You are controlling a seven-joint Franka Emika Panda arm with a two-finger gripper.
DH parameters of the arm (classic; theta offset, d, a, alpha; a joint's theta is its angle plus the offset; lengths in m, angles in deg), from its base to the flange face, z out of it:
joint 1: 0 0.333 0 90
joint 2: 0 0 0 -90
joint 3: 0 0.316 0.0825 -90
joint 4: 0 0 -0.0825 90
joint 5: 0 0.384 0 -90
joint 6: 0 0 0.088 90
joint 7: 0 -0.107 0 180
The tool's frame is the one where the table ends.
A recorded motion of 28 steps. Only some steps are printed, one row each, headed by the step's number.
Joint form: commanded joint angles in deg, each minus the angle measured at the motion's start. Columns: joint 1, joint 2, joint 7, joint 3, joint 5, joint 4, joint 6.
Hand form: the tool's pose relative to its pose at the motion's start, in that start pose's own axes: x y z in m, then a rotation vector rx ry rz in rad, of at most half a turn. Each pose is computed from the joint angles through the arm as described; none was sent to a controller.
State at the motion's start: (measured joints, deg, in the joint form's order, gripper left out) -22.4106 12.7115 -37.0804 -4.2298 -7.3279 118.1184 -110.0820
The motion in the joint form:
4: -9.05 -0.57 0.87 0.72 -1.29 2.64 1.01
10: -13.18 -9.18 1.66 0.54 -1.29 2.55 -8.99
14: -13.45 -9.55 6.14 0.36 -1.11 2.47 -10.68
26: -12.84 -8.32 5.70 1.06 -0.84 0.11 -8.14
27: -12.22 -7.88 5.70 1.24 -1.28 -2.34 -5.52
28: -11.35 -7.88 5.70 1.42 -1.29 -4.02 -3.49
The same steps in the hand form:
4: 0.0265 0.0658 0.0347 -0.0763 -0.0556 0.1146
10: 0.0685 0.0783 0.1019 -0.0691 -0.0388 0.1557
14: 0.0734 0.0800 0.1027 -0.0541 -0.0218 0.0859
26: 0.0733 0.0700 0.0751 -0.0428 -0.0046 0.0808
27: 0.0750 0.0644 0.0544 -0.0477 0.0048 0.0698
28: 0.0737 0.0560 0.0429 -0.0504 0.0015 0.0557

